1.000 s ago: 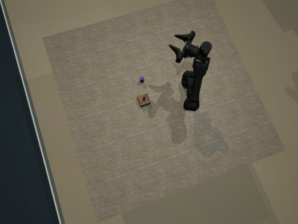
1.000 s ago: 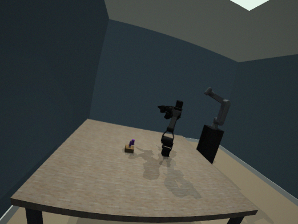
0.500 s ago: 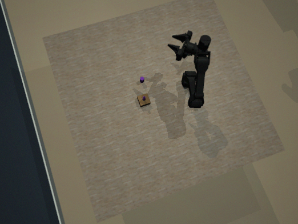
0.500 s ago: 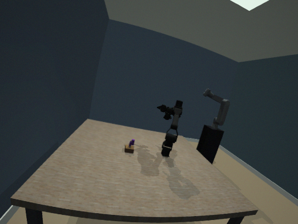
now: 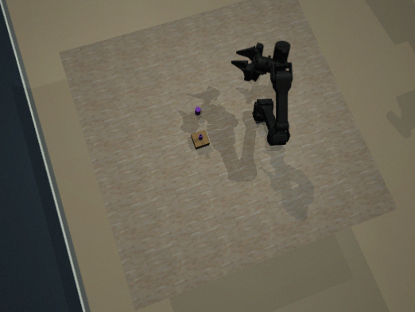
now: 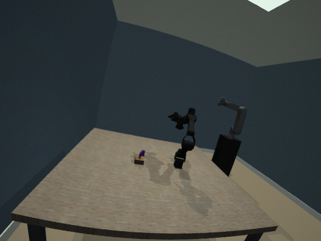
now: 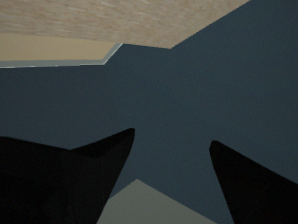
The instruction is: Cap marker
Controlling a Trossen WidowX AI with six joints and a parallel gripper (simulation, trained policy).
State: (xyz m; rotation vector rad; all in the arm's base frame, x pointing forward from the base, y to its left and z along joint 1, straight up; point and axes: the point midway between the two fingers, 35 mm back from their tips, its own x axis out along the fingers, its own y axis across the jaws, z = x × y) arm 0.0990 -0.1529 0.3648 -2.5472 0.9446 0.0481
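Right now the purple cap is 330 mm below my gripper tip, 170 mm ahead of it and 60 mm to the left of it. Round my gripper tip: tan holder block 340 mm below, 200 mm to the left, 200 mm ahead.
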